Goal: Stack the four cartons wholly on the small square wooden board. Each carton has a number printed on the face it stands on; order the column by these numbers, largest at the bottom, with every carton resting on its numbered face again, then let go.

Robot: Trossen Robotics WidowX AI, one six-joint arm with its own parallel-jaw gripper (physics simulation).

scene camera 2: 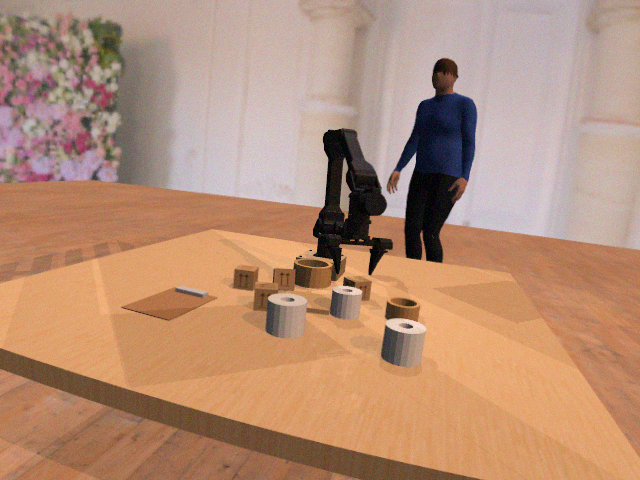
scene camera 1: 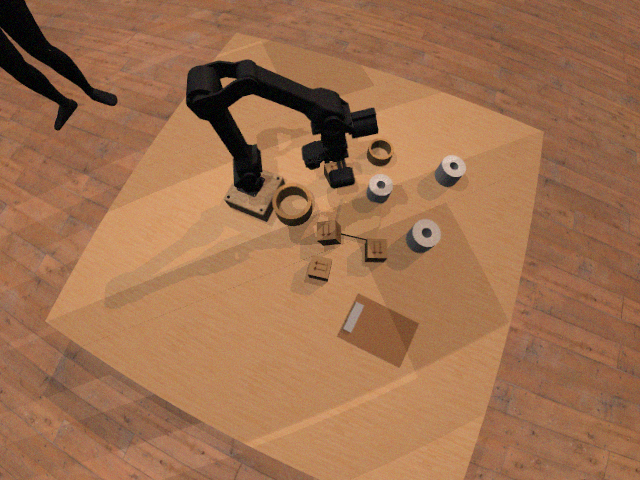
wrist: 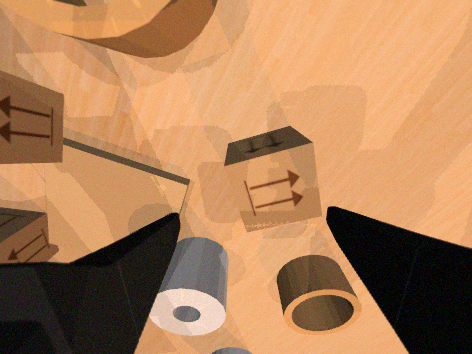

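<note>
My gripper is open and empty, pointing down above one carton. In the wrist view this carton lies between the fingertips' sides, slightly farther up the picture. A second carton stands by one end of the board's dark edge. A third stands by its other end. A fourth stands farther from the arm. The thin square board carries no carton. The numbers are hidden underneath.
A large wooden ring stands beside the arm base. A smaller ring and white rolls stand around the cartons. A brown clipboard lies farther off.
</note>
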